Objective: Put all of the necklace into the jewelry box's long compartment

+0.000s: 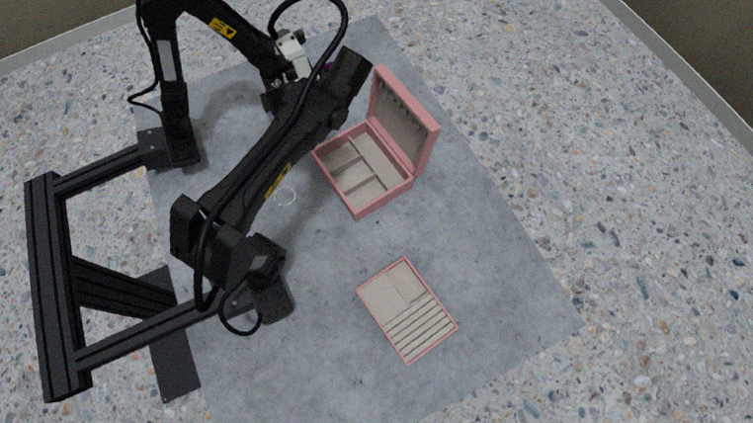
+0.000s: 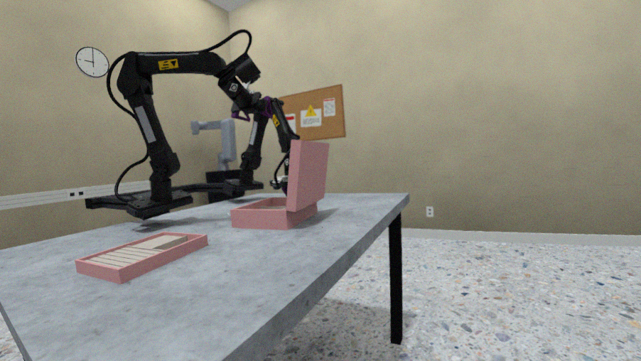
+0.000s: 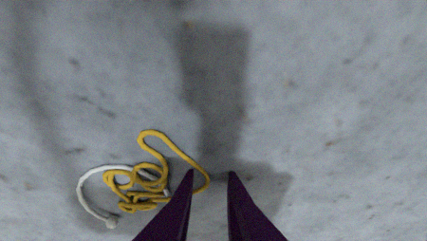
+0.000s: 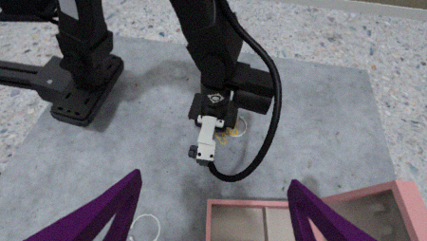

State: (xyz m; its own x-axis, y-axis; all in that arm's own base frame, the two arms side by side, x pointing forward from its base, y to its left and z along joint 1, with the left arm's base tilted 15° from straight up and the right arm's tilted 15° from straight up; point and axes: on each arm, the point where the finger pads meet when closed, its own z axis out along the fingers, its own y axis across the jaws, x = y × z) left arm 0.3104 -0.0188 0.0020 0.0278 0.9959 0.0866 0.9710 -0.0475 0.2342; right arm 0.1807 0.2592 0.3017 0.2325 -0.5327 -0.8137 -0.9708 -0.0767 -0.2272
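My left gripper is now 10 cm short of the pink jewelry box, 30 cm to the left of it and 11 cm below it. Also, from my left hand: pink slotted tray 5 cm behind, 67 cm to the right.
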